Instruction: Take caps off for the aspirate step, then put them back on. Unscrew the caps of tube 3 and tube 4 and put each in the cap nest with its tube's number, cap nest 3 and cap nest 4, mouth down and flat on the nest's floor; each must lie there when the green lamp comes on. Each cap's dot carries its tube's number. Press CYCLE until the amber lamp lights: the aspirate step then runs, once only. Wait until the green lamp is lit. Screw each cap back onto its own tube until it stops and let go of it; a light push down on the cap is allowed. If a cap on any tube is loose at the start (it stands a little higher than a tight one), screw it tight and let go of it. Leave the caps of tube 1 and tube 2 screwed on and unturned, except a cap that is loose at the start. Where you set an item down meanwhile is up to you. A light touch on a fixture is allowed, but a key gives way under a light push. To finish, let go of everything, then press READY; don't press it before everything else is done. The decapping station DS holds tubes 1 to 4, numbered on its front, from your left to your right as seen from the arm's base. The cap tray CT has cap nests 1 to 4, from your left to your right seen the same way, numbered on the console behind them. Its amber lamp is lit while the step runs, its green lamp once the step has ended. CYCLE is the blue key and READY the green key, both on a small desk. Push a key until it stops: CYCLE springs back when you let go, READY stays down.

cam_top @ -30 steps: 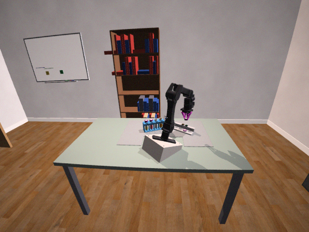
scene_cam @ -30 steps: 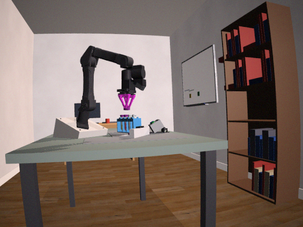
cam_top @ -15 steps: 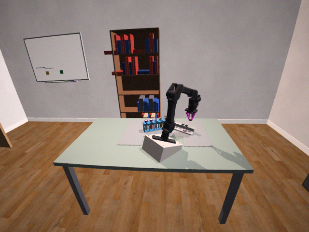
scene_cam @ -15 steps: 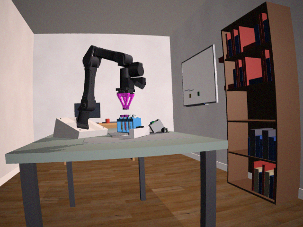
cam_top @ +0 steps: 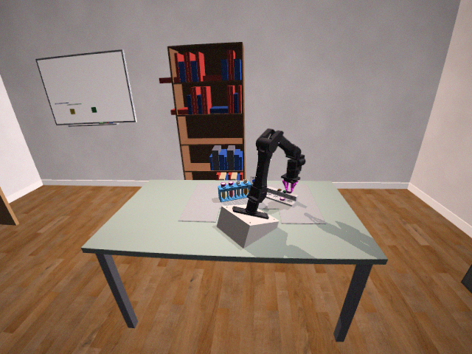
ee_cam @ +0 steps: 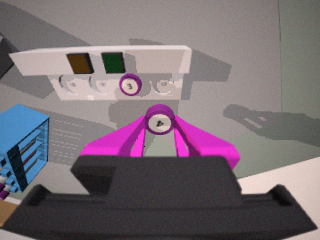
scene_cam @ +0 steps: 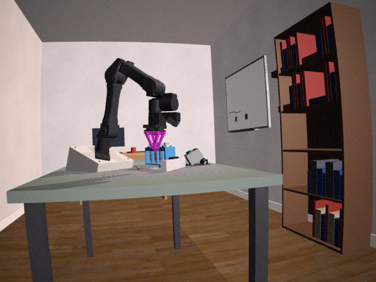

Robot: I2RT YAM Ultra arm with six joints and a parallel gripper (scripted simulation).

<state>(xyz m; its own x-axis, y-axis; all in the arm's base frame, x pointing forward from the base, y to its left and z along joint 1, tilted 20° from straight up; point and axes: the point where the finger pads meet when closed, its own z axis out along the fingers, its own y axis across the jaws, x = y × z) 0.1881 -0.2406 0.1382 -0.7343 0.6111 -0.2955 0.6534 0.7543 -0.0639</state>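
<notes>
My hand is 22 cm short of the green ready key, 15 cm to the right of it and 3 cm above it. From my hand the other things lie so: purple cap 1 cm below; grey key desk 24 cm ahead, 17 cm to the left, 5 cm below; blue cycle key 23 cm ahead, 19 cm to the left, 3 cm below.
</notes>
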